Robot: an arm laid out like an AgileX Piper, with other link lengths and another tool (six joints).
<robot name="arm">
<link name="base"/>
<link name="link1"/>
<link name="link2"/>
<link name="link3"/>
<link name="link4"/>
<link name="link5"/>
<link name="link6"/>
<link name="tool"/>
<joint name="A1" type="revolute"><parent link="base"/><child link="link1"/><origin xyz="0.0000 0.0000 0.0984"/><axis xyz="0 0 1"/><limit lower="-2.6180" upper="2.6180"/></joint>
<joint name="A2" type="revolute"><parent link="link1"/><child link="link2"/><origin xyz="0.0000 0.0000 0.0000" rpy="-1.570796 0.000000 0.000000"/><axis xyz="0 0 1"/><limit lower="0.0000" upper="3.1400"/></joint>
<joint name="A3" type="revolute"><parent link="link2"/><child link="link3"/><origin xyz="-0.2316 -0.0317 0.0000"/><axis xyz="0 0 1"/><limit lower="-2.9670" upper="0.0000"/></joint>
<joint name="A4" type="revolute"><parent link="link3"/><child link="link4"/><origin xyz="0.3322 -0.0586 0.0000" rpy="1.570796 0.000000 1.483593"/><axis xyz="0 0 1"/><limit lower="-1.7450" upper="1.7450"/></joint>
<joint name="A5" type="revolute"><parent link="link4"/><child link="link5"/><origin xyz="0.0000 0.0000 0.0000" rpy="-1.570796 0.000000 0.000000"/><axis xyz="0 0 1"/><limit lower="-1.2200" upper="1.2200"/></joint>
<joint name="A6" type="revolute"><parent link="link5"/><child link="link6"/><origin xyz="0.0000 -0.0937 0.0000" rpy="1.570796 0.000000 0.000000"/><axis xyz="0 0 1"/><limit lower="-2.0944" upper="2.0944"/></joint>
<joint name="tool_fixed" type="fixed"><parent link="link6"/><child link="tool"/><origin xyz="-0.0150 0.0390 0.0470" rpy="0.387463 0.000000 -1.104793"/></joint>
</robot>
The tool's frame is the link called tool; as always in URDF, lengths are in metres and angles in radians.
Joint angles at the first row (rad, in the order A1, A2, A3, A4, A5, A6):
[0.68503 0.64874 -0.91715 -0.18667 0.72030 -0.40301]
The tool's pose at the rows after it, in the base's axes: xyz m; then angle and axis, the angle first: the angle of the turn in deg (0 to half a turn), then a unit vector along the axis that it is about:
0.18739 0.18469 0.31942 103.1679 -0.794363 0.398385 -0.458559
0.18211 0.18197 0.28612 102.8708 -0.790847 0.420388 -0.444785
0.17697 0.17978 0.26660 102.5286 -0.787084 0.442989 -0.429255
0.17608 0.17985 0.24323 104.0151 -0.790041 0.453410 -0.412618
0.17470 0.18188 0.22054 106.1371 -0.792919 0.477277 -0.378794
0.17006 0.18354 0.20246 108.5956 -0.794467 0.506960 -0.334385
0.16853 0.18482 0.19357 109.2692 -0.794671 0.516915 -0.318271
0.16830 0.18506 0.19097 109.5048 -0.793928 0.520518 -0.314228
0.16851 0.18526 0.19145 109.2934 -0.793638 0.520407 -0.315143
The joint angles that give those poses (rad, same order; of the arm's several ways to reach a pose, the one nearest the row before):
[0.68502 0.53739 -0.76048 -0.19075 0.67825 -0.33550]
[0.68502 0.44929 -0.61915 -0.18892 0.63627 -0.29182]
[0.68499 0.38692 -0.53381 -0.17471 0.62349 -0.25998]
[0.68500 0.36112 -0.46509 -0.16888 0.61795 -0.24617]
[0.68507 0.35799 -0.41347 -0.13710 0.62985 -0.22852]
[0.68502 0.35634 -0.37822 -0.08091 0.66735 -0.21749]
[0.68504 0.35564 -0.35641 -0.05772 0.66788 -0.21526]
[0.68507 0.35567 -0.35007 -0.05366 0.66789 -0.21128]
[0.68505 0.35566 -0.35005 -0.05364 0.66387 -0.21132]

